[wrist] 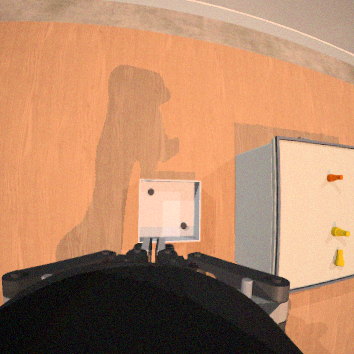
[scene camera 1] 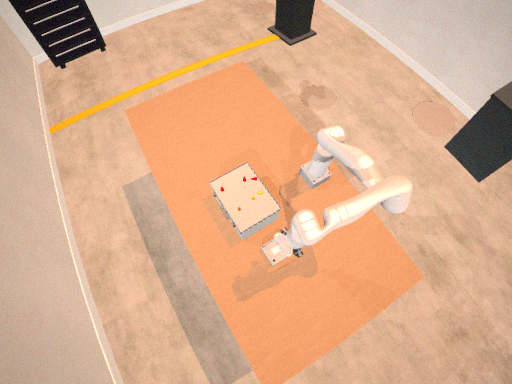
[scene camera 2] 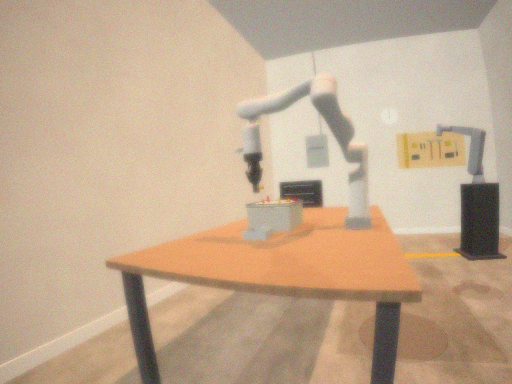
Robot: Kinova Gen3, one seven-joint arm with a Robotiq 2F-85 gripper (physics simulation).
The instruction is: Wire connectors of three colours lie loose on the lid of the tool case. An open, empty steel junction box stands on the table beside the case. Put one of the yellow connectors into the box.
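Places are measured from the arm's base along level axes (x ahead, y left, z up), in millimetres.
Pixels of known places: gripper, fingertip midpoint: (wrist: 153, 249) (scene camera 2: 256, 193); arm's base, link origin: (scene camera 1: 316, 169) (scene camera 2: 358, 214).
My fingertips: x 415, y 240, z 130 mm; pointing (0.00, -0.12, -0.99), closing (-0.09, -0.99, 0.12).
Observation:
For each thing: its top centre in the pictures, then the offset to it from my fingertips.
- yellow connector, top centre: (scene camera 2: 260, 185) 4 mm left, 18 mm back, 28 mm up
- small open junction box, top centre: (wrist: 170, 210) (scene camera 2: 258, 228) (scene camera 1: 276, 249) 39 mm right, 15 mm ahead, 152 mm down
- tool case, top centre: (wrist: 351, 209) (scene camera 1: 243, 195) (scene camera 2: 275, 201) 318 mm right, 1 mm back, 57 mm down
- orange connector, top centre: (wrist: 341, 176) (scene camera 1: 239, 207) 272 mm right, 52 mm ahead, 38 mm down
My gripper (scene camera 2: 256, 190) (wrist: 153, 249) is shut on a yellow connector (scene camera 2: 261, 188), a small bit of which sticks out beside the fingertips in scene camera 2; the black gripper body hides it in the wrist view. The gripper hangs well above the small open junction box (scene camera 1: 269, 252) (scene camera 2: 257, 233) (wrist: 160, 210), with its fingertips over the box's near edge in the wrist view. The box has two dark round spots inside and no connector. Two other yellow connectors (scene camera 1: 253, 198) (scene camera 1: 260, 192) (wrist: 341, 232) (wrist: 339, 258) lie on the lid of the tool case (scene camera 1: 241, 195) (scene camera 2: 270, 217) (wrist: 300, 210).
An orange connector (scene camera 1: 239, 209) (wrist: 334, 177) and three red connectors (scene camera 1: 222, 189) (scene camera 1: 244, 179) (scene camera 1: 254, 178) also lie on the lid. The tall case stands close beside the box, to its right in the wrist view. The arm's base (scene camera 1: 315, 176) (scene camera 2: 358, 223) stands on the table.

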